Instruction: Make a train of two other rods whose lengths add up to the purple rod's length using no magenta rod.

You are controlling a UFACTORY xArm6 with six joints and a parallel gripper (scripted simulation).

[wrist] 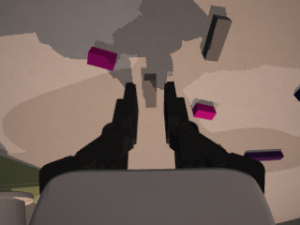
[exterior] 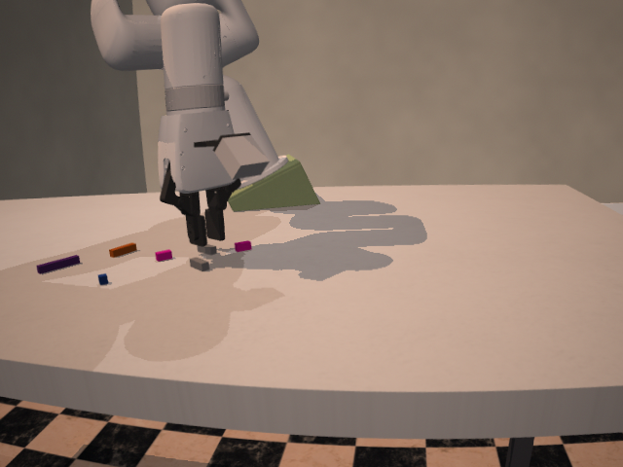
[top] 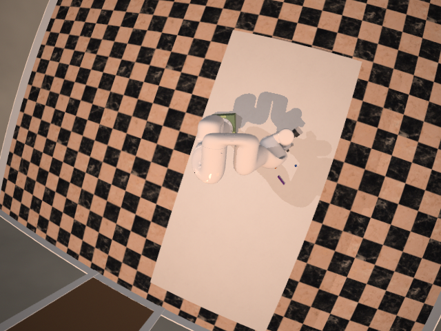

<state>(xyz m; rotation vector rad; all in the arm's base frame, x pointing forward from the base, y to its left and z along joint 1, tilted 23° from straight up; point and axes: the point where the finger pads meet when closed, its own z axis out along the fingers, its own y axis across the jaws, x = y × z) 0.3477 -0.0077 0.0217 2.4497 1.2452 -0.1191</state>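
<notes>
Right now my hand is 1 cm past the orange rod, 13 cm to the left of it and 3 cm above it. The rest, counted from my hand: purple rod: 5 cm ahead, 20 cm to the right, 3 cm below; then small blue rod: 12 cm ahead, 10 cm to the right, 3 cm below.
</notes>
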